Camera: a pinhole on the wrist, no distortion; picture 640 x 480 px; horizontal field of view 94.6 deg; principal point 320.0 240.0 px. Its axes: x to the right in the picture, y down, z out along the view. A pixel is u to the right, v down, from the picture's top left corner.
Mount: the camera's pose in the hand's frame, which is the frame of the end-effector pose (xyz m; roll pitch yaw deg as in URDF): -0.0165 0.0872 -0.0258 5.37 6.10 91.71
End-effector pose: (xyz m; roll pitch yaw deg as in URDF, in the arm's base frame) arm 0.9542 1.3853 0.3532 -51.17 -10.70 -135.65
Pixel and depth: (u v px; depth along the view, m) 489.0 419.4 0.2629
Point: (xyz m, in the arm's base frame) 1.2982 1.2376 0.2673
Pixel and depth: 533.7 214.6 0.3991
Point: 1.2731 0.9649 0.2481
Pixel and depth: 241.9 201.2 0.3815
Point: 1.1389 1.1502 0.5644
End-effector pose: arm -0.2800 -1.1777 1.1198 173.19 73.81 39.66
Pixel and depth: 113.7 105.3 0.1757
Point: -0.3736 -1.2608 0.9972
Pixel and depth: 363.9 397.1 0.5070
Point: -0.5038 -1.7124 1.2221
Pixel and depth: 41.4 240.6 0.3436
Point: -0.6473 -1.2809 0.9941
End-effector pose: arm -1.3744 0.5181 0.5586 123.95 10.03 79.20
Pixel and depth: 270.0 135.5 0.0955
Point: -1.2686 0.5297 0.5841
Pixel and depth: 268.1 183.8 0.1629
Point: -1.2165 0.5159 0.5417
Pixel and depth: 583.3 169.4 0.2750
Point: -0.9830 0.5422 0.7249
